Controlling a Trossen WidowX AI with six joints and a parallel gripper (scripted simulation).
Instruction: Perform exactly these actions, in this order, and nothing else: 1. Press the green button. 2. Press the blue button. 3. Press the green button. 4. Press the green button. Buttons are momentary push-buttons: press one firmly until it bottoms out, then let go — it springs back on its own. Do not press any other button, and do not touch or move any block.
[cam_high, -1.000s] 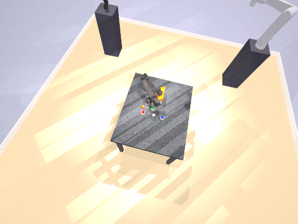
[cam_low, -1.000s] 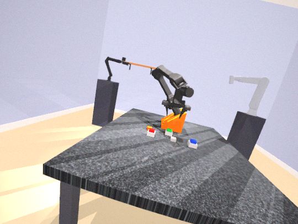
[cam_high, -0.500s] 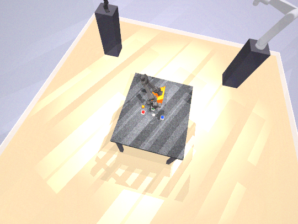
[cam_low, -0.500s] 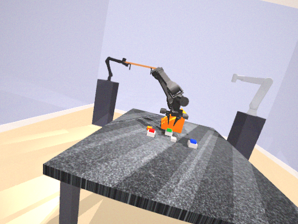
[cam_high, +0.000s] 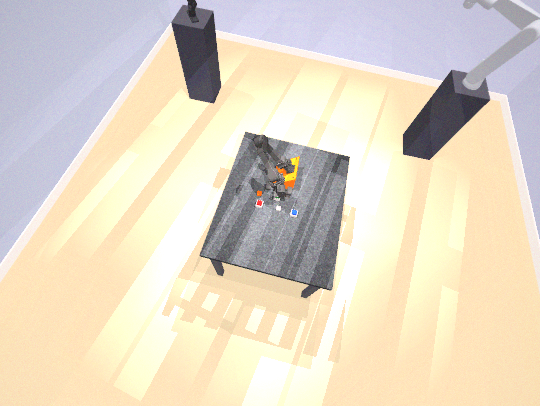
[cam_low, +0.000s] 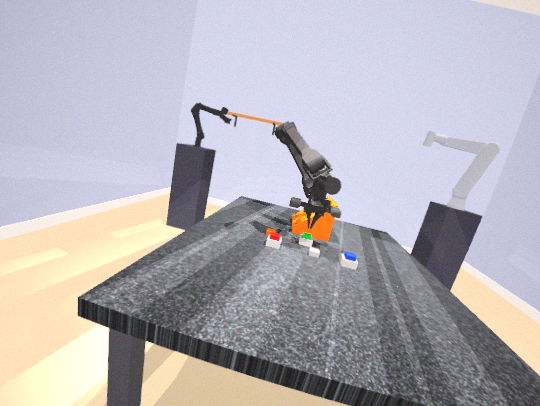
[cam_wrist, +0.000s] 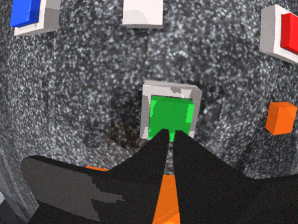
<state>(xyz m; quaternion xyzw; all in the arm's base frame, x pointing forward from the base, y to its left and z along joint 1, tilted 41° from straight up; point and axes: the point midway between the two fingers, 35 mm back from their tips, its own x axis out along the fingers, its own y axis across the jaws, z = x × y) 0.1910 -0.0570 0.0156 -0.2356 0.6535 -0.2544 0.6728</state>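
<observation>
The green button is 3 cm below my gripper tip. Also, from my gripper tip: red button 12 cm to the right, 9 cm ahead, 3 cm below; then small orange block 14 cm to the right, 5 cm below; then small white block 9 cm ahead, 5 cm below, 3 cm to the left.
</observation>
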